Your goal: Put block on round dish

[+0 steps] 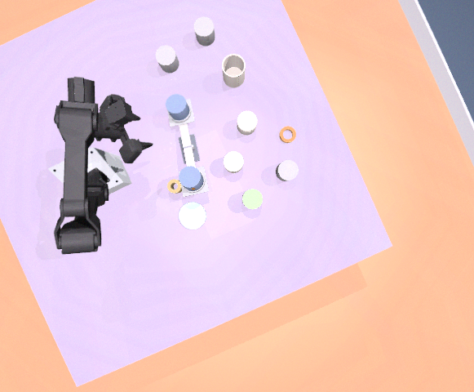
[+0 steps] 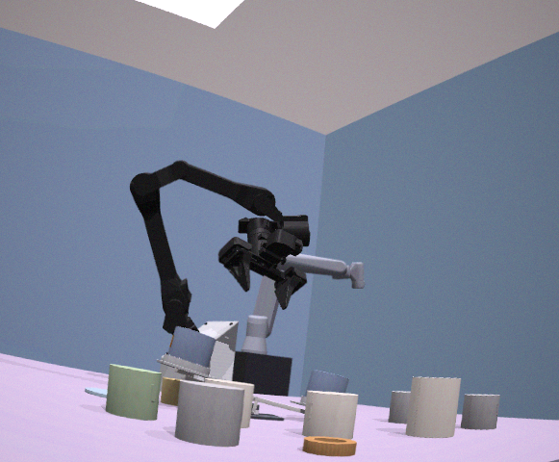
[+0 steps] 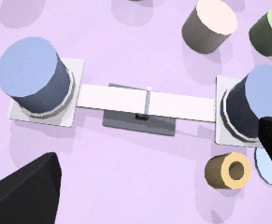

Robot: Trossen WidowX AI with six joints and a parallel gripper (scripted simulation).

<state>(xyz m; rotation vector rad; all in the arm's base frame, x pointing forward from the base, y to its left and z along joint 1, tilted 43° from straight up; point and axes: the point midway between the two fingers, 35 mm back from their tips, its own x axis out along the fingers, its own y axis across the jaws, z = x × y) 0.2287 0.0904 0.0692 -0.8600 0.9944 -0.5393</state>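
My gripper tip is now 180 mm above the pale teal block, 110 mm short of it and 70 mm to the right of it. Also, from my gripper tip: white balance beam (200 mm below, 70 mm ahead, 60 mm to the right); then yellow ring (200 mm below, 150 mm to the right, 40 mm behind); then round dish (270 mm to the right, 220 mm below, 40 mm behind).
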